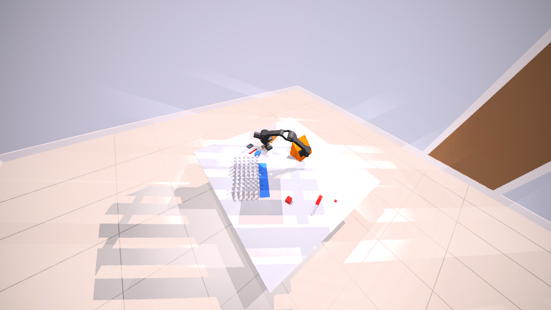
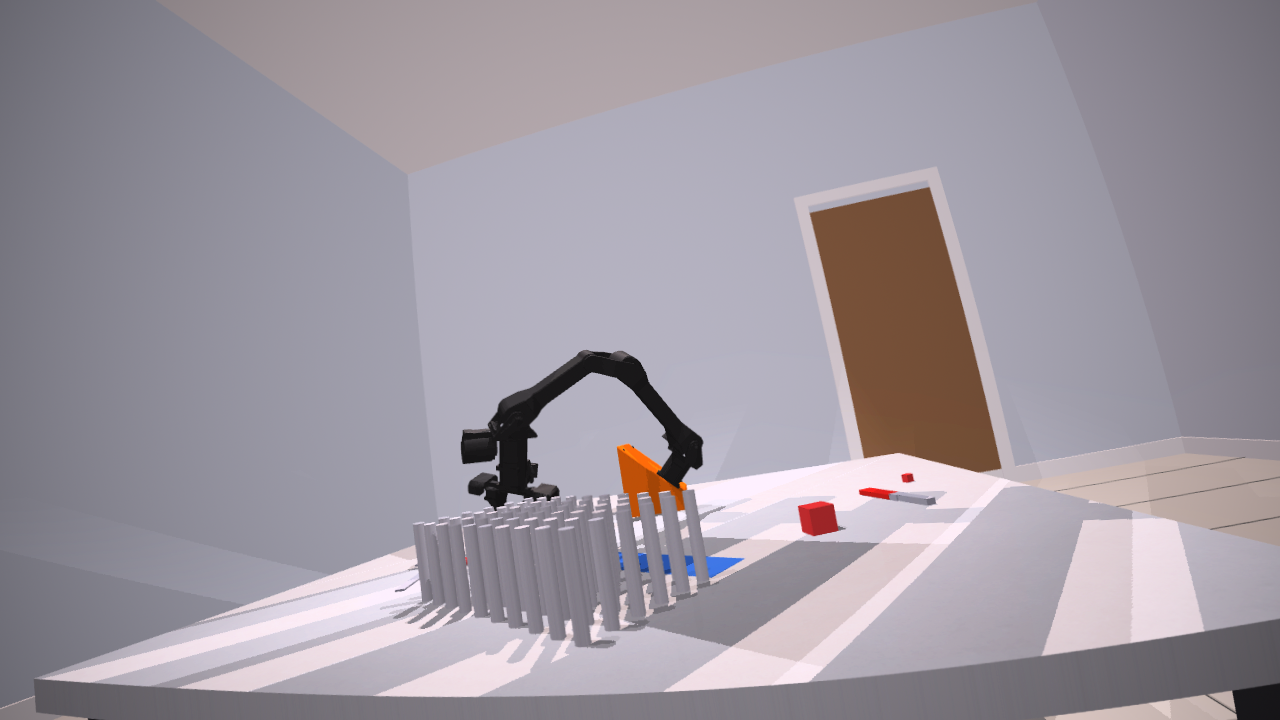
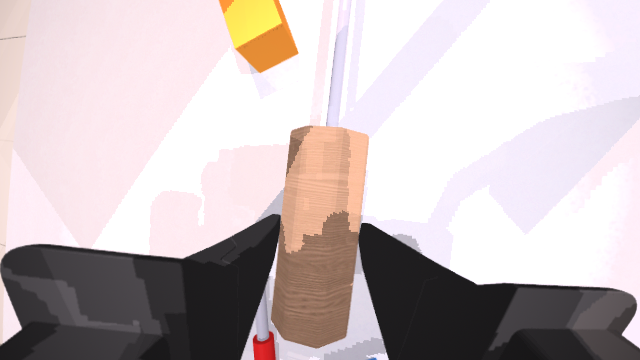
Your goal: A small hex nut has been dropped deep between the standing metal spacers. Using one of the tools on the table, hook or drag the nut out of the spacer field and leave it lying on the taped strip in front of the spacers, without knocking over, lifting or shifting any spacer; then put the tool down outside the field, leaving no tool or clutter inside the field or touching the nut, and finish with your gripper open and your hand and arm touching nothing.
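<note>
Now: the thin red stick 9 cm ahead of my gripper tip, 5 cm to the right of it and 3 cm below it. Also, from my gripper tip: blue block 12 cm ahead, 2 cm to the left, 2 cm below; then blue taped strip 28 cm to the left, 27 cm ahead, 4 cm below; then yellow bar 21 cm behind, 7 cm to the right, 2 cm below.
</note>
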